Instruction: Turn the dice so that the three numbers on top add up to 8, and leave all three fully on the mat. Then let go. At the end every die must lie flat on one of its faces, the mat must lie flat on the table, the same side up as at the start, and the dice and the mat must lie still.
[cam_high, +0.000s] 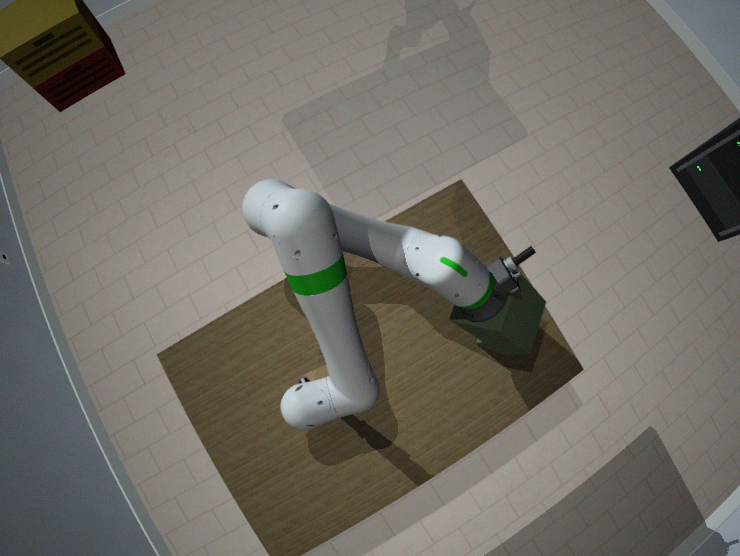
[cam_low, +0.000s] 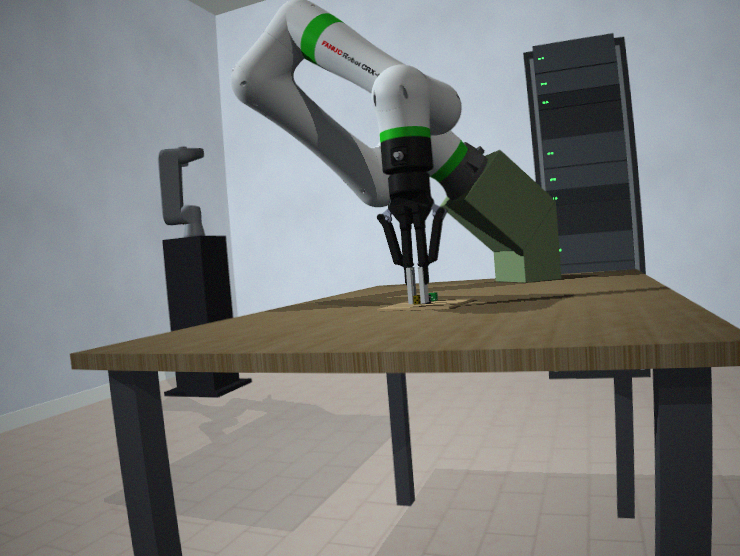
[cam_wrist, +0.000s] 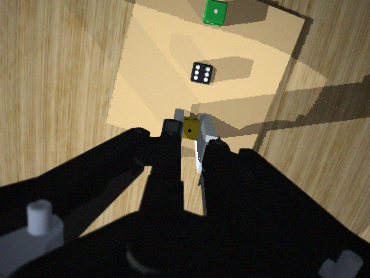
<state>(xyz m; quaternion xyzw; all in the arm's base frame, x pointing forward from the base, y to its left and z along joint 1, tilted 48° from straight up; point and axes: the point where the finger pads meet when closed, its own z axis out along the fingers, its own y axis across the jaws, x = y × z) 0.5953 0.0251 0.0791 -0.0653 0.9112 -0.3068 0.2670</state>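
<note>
The yellow die is 30 mm below my hand. Round my hand: tan mat 50 mm behind, 40 mm below; black die 50 mm behind, 30 mm below; green die 100 mm behind, 10 mm to the left, 30 mm below.
</note>
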